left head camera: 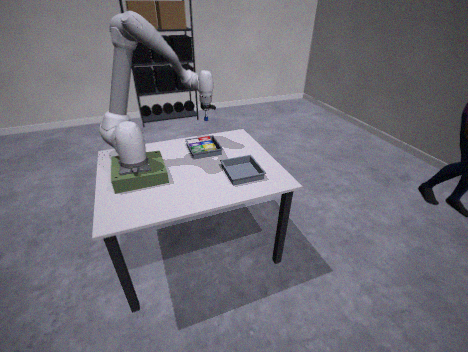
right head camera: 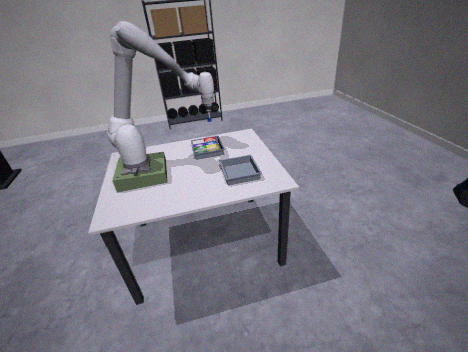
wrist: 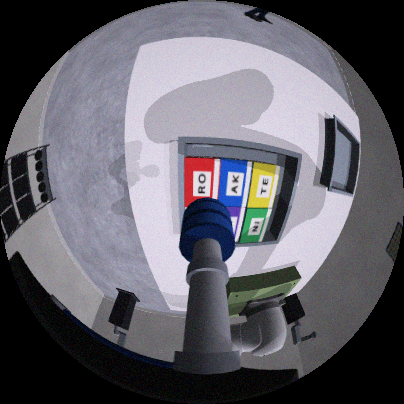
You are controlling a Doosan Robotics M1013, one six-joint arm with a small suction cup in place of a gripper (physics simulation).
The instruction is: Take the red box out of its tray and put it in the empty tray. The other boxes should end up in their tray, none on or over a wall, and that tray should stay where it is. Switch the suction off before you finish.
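Places are measured from the arm's base along level axes (x back, y right, z up), in centimetres.
Pixels of known places: hand, tool point: (left head camera: 206, 120) (right head camera: 209, 121) (wrist: 206, 219); arm's base, link origin: (left head camera: 134, 166) (right head camera: 136, 166) (wrist: 260, 304).
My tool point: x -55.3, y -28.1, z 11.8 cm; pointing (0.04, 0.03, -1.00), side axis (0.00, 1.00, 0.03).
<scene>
Ahead of a thing's pixels: the offset from my tool point to its middle. Level surfaces: height alone.
My suction cup (left head camera: 206, 119) (right head camera: 209, 120) (wrist: 207, 225) hangs high above the box tray with nothing on it. The red box @[dx +1.9, dy -0.1, dz -17.1 cm] (left head camera: 205, 138) (right head camera: 210, 139) (wrist: 192, 170) lies in a corner of the grey box tray @[dx +5.3, dy +8.0, dz -17.4 cm] (left head camera: 209, 154) (right head camera: 209, 155) (wrist: 230, 150). Beside it lie a blue box @[dx +2.0, dy +5.9, dz -17.5 cm] (wrist: 232, 169), a yellow box @[dx +2.1, dy +11.9, dz -17.4 cm] (right head camera: 213, 148) (wrist: 261, 201), a green box @[dx +11.0, dy +11.7, dz -17.3 cm] (right head camera: 200, 149) (wrist: 249, 239), a purple box @[dx +10.9, dy +5.7, dz -17.5 cm] (wrist: 234, 212) and a white box @[dx +10.8, dy -0.3, dz -17.4 cm] (right head camera: 198, 142). In the wrist view the cup hides the white box and part of the purple one. The empty tray @[dx -9.4, dy +47.2, dz -17.4 cm] (left head camera: 243, 171) (right head camera: 241, 170) (wrist: 342, 152) stands apart.
The arm stands on a green base block (left head camera: 142, 179) (right head camera: 142, 179) (wrist: 262, 292) at the left of the white table @[dz -19.9 cm] (left head camera: 175, 200) (right head camera: 175, 197). A shelf rack (left head camera: 165, 93) stands behind. Part of a person (left head camera: 445, 175) shows at the right edge of the left head view.
</scene>
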